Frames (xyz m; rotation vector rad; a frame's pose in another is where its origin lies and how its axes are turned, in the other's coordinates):
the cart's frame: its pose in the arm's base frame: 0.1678 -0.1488 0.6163 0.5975 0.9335 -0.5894
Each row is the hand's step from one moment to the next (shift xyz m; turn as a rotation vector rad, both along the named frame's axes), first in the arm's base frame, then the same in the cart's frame.
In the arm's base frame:
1: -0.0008 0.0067 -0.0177 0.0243 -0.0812 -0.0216
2: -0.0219 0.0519 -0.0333 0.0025 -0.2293 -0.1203
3: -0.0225 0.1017 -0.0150 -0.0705 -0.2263 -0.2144
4: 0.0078 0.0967 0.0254 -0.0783 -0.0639 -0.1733
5: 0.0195 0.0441 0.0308 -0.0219 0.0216 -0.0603
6: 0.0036 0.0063 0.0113 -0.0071 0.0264 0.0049
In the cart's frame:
1: 0.0135 0.0003 -0.0133 0.0464 -0.0440 0.0597
2: 0.0080 0.0137 -0.0635 0.1511 -0.1823 0.1047
3: -0.0181 0.0516 -0.0899 0.1975 -0.2506 0.0188
4: -0.0378 0.0776 -0.0510 0.1256 -0.1349 -0.0791
5: -0.0263 0.0505 -0.0056 0.0373 -0.0129 -0.0550
6: -0.0093 0.0092 0.0028 -0.0129 0.0144 -0.0200

